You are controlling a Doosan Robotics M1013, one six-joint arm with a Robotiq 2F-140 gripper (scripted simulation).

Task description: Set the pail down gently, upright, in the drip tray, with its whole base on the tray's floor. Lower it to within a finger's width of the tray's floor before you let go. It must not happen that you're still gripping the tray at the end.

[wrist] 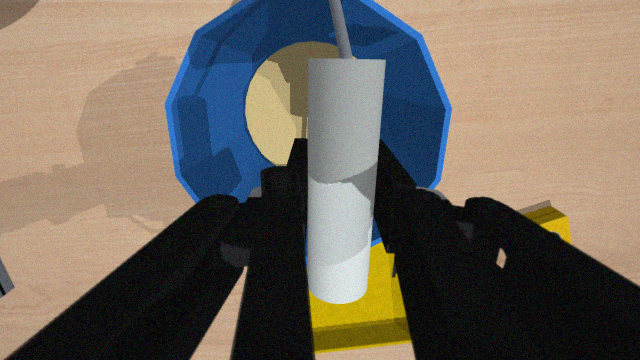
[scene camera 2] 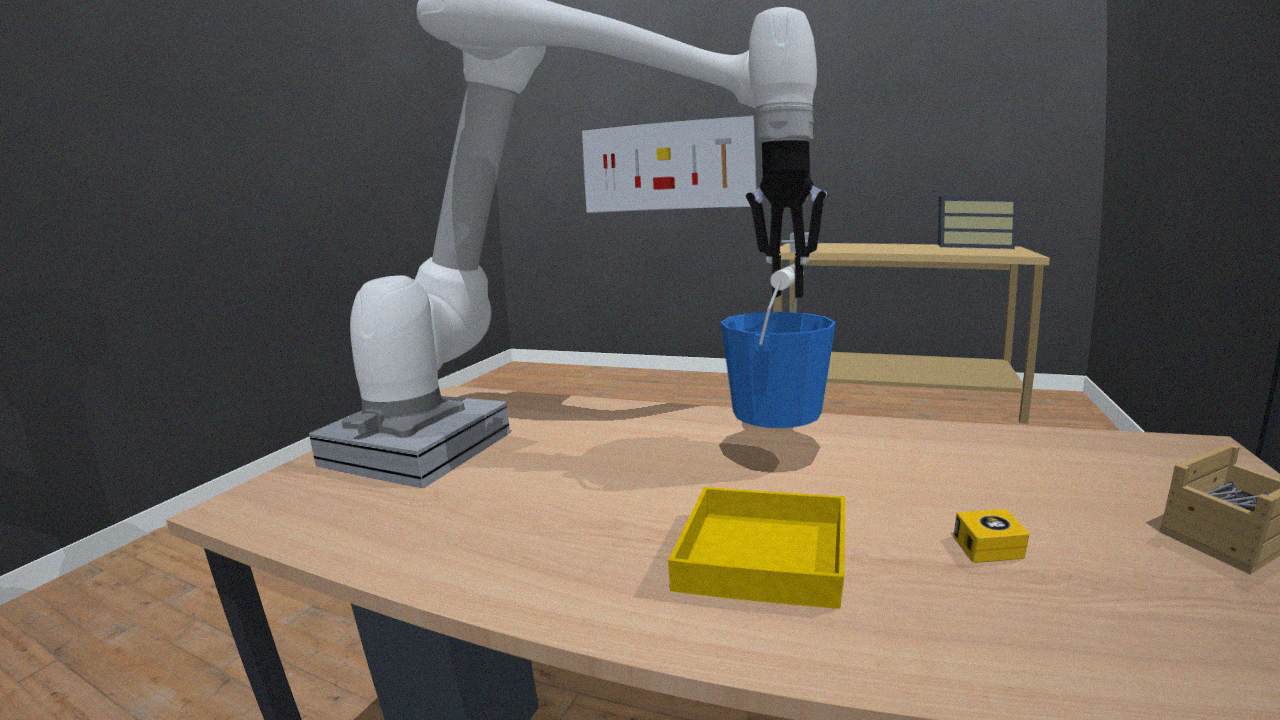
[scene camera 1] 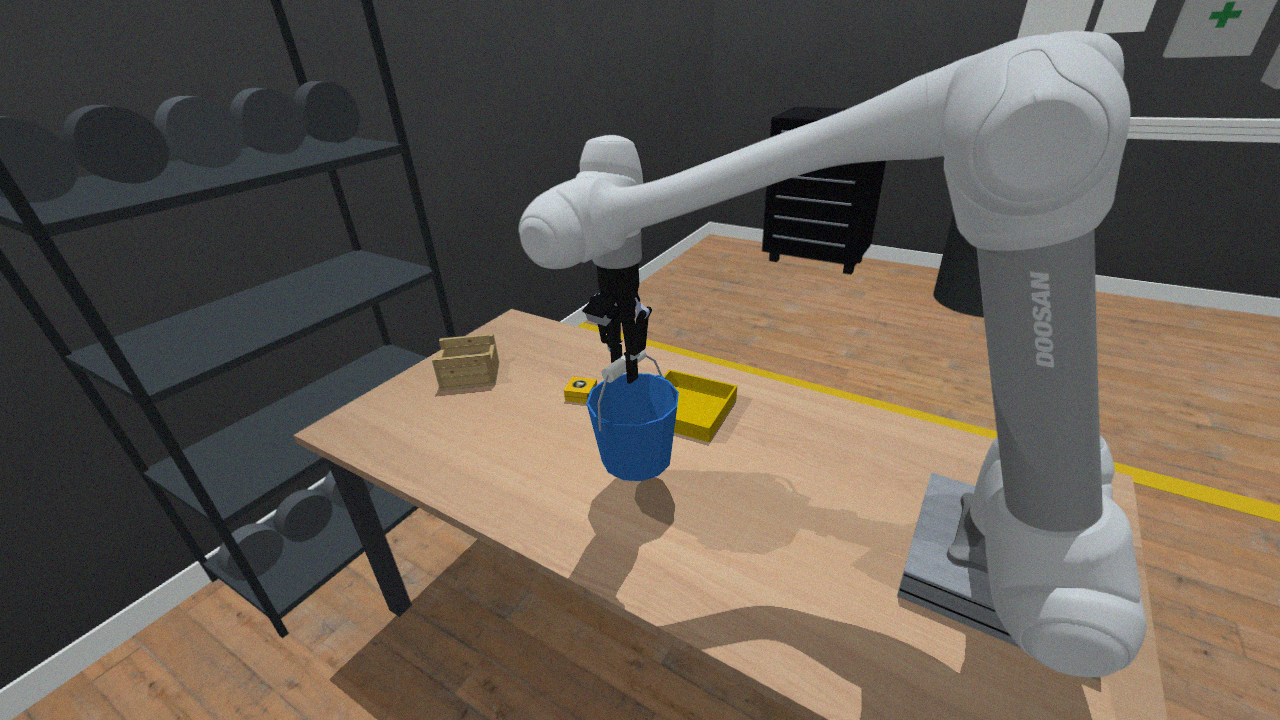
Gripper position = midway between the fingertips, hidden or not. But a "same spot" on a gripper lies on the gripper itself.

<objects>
gripper: wrist; scene camera 2 787,296; scene camera 1
yellow drip tray: wrist; scene camera 2 732,527; scene camera 1
same spot on gripper: (wrist: 563,296) = (scene camera 1: 602,325)
same spot on yellow drip tray: (wrist: 378,318) = (scene camera 1: 686,390)
</objects>
